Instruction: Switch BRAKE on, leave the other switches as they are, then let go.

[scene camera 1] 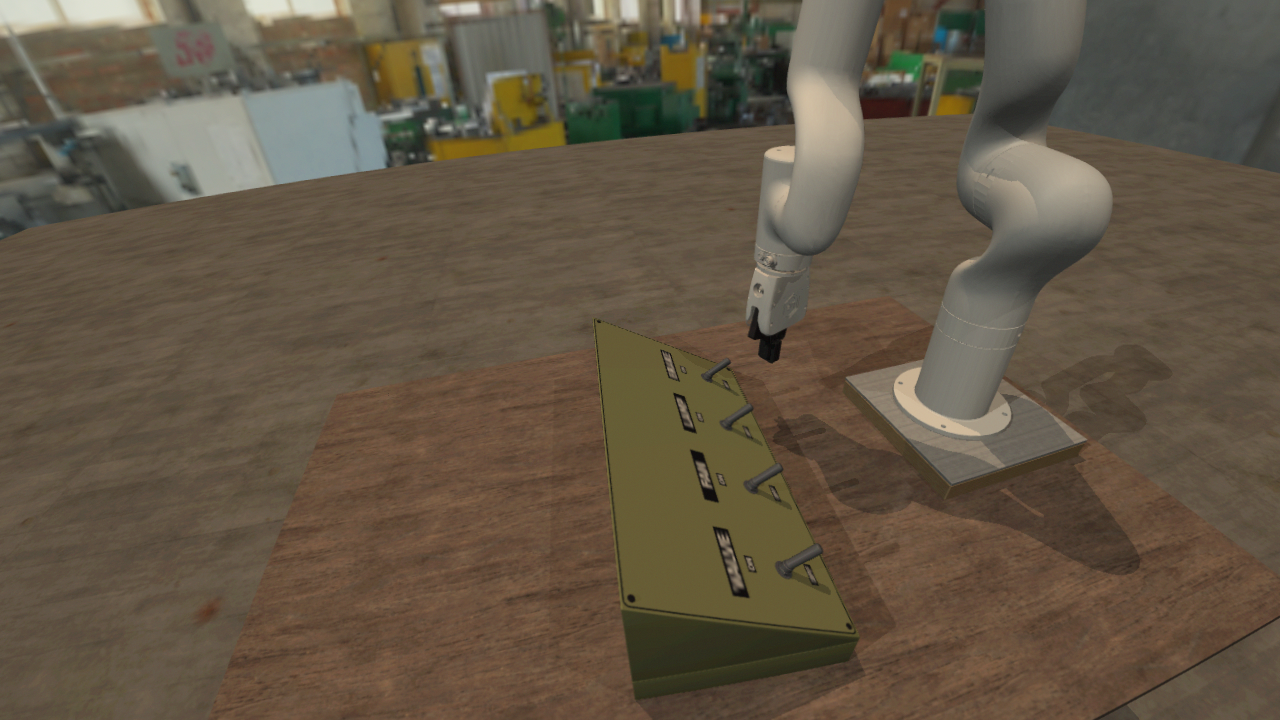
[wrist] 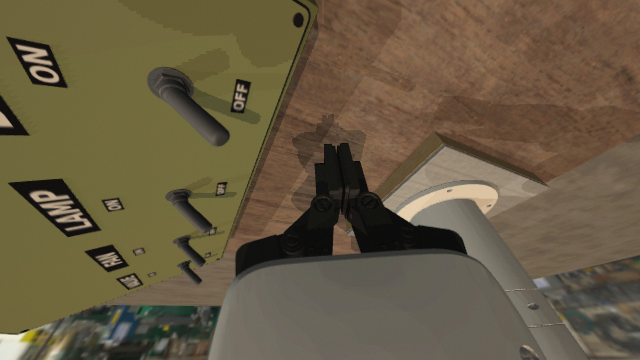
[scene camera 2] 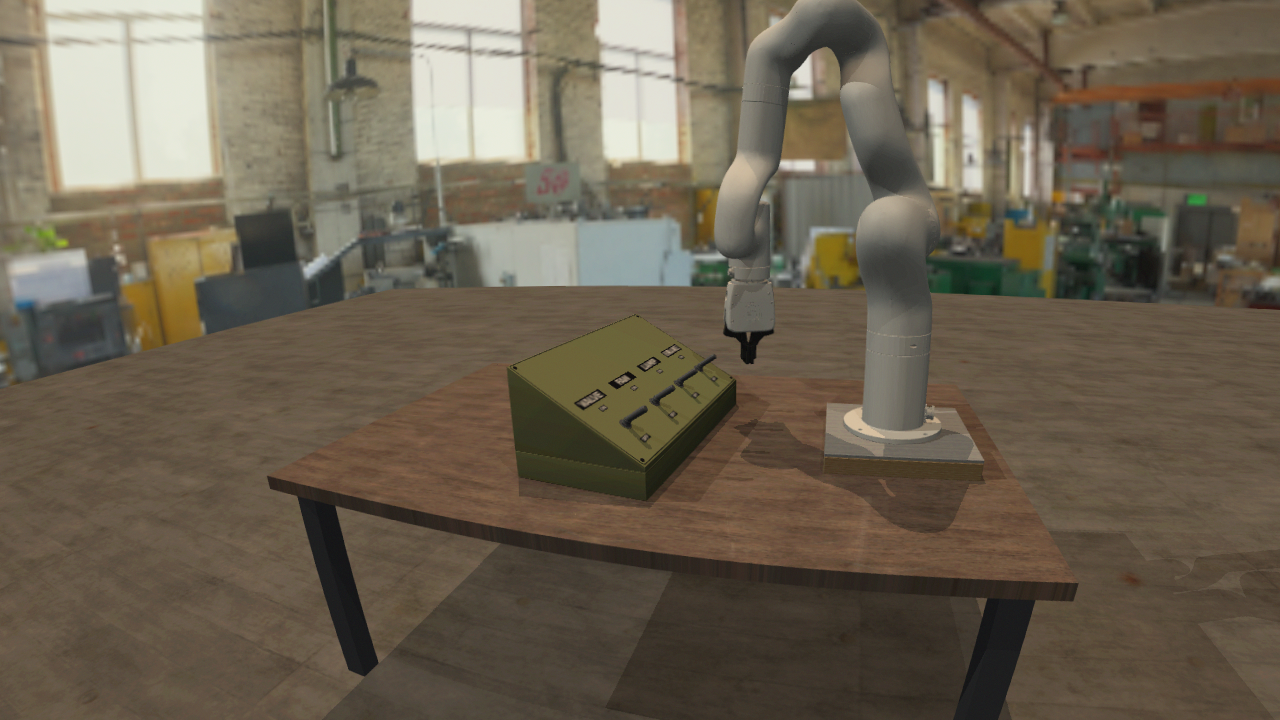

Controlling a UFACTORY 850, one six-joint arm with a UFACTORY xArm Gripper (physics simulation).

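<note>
The olive sloped switch panel (scene camera 1: pixel 648 519) (scene camera 2: pixel 572 358) (wrist: pixel 125 150) carries a row of grey toggle levers. The BRAKE lever (scene camera 1: pixel 716 369) (scene camera 2: pixel 706 363) (wrist: pixel 197 117) is at the far end from scene camera 1 and leans toward its OFF label (wrist: pixel 240 96). The LAMP lever (scene camera 1: pixel 737 416) (wrist: pixel 192 215), FAN lever (scene camera 1: pixel 764 478) (wrist: pixel 191 251) and VALVE lever (scene camera 1: pixel 801 560) (scene camera 2: pixel 633 417) also lean to the OFF side. My gripper (scene camera 1: pixel 769 359) (scene camera 2: pixel 748 360) (wrist: pixel 334 158) is shut and empty, pointing down off the panel's low edge on the base side, apart from the BRAKE lever.
The robot's base plate (scene camera 1: pixel 984 461) (scene camera 2: pixel 904 465) stands on the brown wooden table (scene camera 1: pixel 429 555) (scene camera 2: pixel 402 456), on the low-edge side of the panel. The LAMP, FAN and VALVE levers line up beyond BRAKE, toward scene camera 1.
</note>
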